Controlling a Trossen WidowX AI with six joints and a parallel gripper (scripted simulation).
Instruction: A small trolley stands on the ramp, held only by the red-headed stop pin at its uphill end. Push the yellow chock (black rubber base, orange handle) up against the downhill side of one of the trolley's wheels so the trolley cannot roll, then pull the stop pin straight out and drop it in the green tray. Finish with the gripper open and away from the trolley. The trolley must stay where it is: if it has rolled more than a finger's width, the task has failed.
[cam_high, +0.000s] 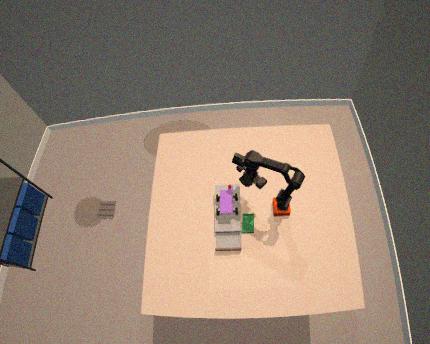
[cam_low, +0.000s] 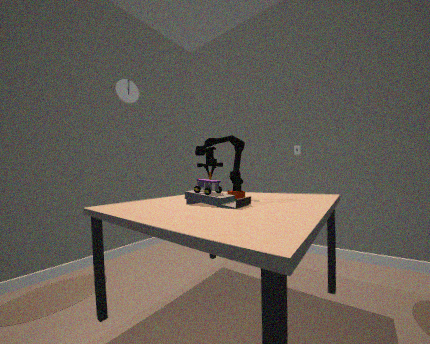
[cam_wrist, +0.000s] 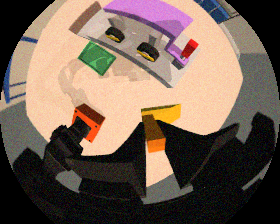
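The yellow chock is 2 cm ahead of my gripper tip, 1 cm to the right of it and 1 cm below it. The rest, counted from my gripper tip: grey ramp (14 cm ahead, 12 cm to the left, 13 cm below); red-headed stop pin (13 cm ahead, 2 cm to the left, 5 cm below); purple-topped trolley (14 cm ahead, 12 cm to the left, 7 cm below).
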